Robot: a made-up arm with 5 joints.
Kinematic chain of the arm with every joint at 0, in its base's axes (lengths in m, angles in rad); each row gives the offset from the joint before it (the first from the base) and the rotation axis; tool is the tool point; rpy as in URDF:
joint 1: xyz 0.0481 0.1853 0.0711 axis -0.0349 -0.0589 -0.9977
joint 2: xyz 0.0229 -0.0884 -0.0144 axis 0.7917 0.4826 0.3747
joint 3: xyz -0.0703 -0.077 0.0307 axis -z
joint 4: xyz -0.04 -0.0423 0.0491 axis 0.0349 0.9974 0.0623
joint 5: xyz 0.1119 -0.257 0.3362 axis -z
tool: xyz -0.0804 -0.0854 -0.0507 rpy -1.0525 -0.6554 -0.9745
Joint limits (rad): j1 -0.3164..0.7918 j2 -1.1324..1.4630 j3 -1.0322..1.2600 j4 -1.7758..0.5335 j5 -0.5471..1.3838
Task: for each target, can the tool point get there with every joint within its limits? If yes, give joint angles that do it. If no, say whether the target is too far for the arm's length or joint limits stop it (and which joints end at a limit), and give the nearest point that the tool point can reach.
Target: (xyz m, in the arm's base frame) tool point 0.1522 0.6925 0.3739
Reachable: no: joint limits stop it (at a limit: joint 1, joint 3, joint 5) | nearest point -0.1009 0.5584 0.1802 | short by 0.346 m
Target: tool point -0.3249 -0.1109 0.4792
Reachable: yes | joints 0.6393 -0.2622 0.0796 0.2476 0.0346
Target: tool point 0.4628 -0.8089 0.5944
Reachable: no: too far | nearest point 0.2752 -0.4281 0.3392 | short by 0.495 m
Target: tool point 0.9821 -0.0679 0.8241
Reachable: no: too far | nearest point 0.4807 -0.0573 0.4061 | short by 0.653 m
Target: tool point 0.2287 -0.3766 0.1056
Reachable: yes | joints -0.0368 0.8225 0.2365 0.3178 1.0930
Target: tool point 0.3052 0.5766 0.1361
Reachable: no: joint limits stop it (at a limit: joint 1, joint 3, joint 5) | nearest point -0.0101 0.5774 -0.0018 | short by 0.344 m
